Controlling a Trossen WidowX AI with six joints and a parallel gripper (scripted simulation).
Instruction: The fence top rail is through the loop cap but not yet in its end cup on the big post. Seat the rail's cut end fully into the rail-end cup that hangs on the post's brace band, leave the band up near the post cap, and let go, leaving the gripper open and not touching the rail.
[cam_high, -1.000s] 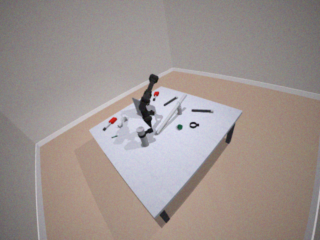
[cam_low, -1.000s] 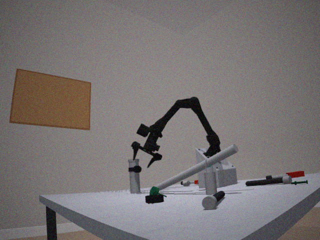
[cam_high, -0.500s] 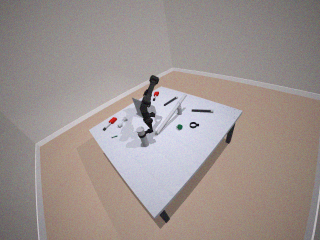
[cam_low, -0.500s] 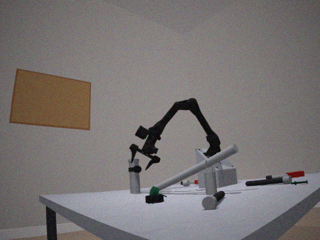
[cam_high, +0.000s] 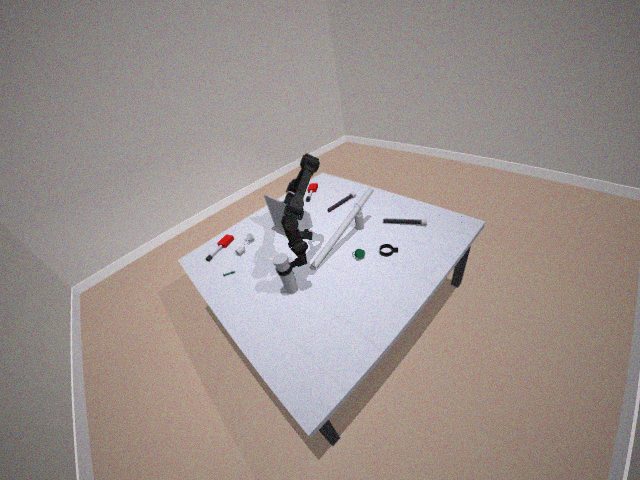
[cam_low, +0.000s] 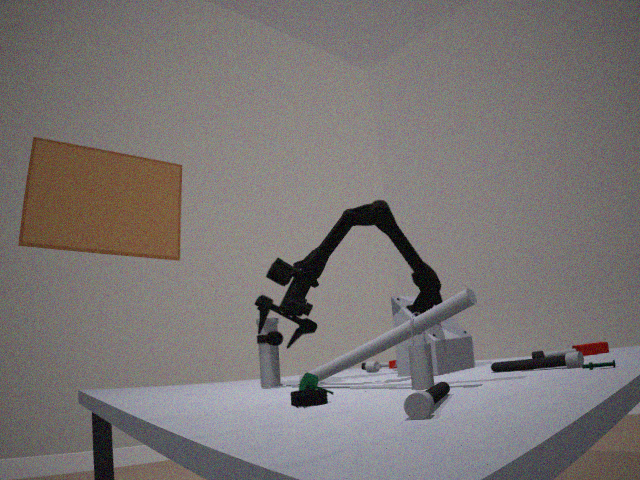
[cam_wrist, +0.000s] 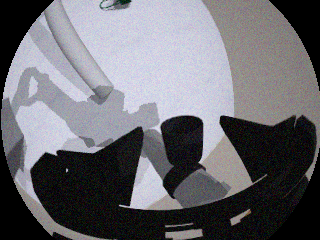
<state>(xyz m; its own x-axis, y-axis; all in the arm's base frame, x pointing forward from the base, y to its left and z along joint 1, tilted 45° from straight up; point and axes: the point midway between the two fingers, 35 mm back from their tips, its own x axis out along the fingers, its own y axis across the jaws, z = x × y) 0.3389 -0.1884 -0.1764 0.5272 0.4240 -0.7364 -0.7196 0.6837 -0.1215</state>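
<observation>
Right now my gripper tip is 90 mm short of the green fitting, 270 mm to the right of it and 120 mm above it. Round my gripper tip: line post: 20 mm behind, 460 mm to the left, 30 mm below.
</observation>
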